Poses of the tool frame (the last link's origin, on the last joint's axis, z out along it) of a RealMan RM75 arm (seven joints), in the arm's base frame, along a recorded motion.
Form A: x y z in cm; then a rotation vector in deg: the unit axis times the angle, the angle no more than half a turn.
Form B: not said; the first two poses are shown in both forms.
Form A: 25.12 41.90 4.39 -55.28 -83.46 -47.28
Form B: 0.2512 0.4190 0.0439 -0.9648 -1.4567 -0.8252
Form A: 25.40 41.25 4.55 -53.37 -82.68 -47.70
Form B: 0.2540 0.4125 0.0455 -0.9315 -1.4430 -0.8325
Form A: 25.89 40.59 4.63 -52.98 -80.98 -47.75
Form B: 0.2589 0.4059 0.0463 -0.9247 -1.4134 -0.8334
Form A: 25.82 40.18 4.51 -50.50 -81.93 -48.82
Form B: 0.2582 0.4018 0.0451 -0.8814 -1.4299 -0.8521
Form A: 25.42 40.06 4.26 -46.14 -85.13 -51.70
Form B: 0.2542 0.4006 0.0426 -0.8053 -1.4858 -0.9023
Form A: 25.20 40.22 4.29 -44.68 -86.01 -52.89
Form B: 0.2520 0.4022 0.0429 -0.7798 -1.5012 -0.9231
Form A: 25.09 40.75 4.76 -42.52 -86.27 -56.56
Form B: 0.2509 0.4075 0.0476 -0.7421 -1.5057 -0.9872
